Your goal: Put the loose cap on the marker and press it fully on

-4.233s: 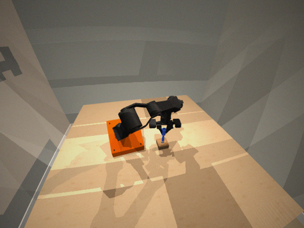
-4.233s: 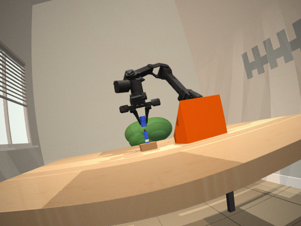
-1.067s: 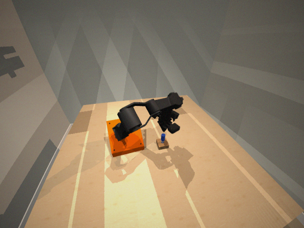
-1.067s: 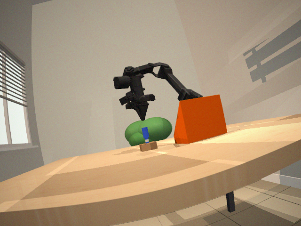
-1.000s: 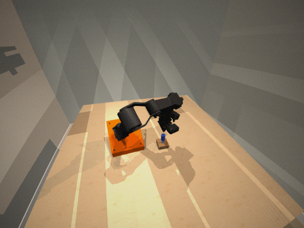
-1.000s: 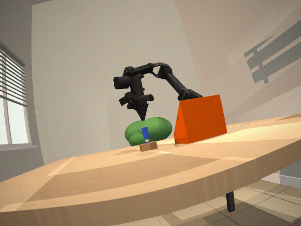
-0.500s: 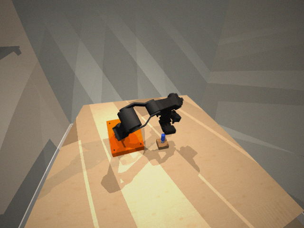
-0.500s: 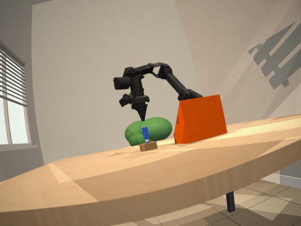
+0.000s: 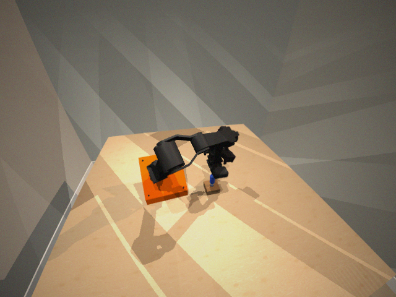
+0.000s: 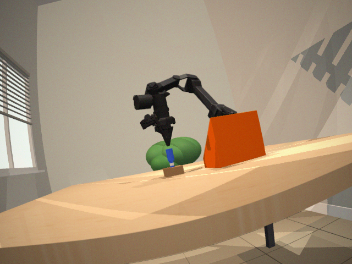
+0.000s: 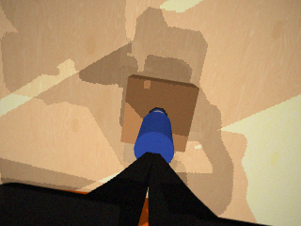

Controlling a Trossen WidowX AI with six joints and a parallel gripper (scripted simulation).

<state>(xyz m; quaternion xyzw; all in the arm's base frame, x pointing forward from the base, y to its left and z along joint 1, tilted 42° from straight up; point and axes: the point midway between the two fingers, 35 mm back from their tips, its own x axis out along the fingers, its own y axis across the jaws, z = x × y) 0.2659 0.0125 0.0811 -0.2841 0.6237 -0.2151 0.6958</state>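
Now: the blue cap 30 mm below my gripper tip. From my gripper tip the other things lie so: wooden holder block (100 mm below).
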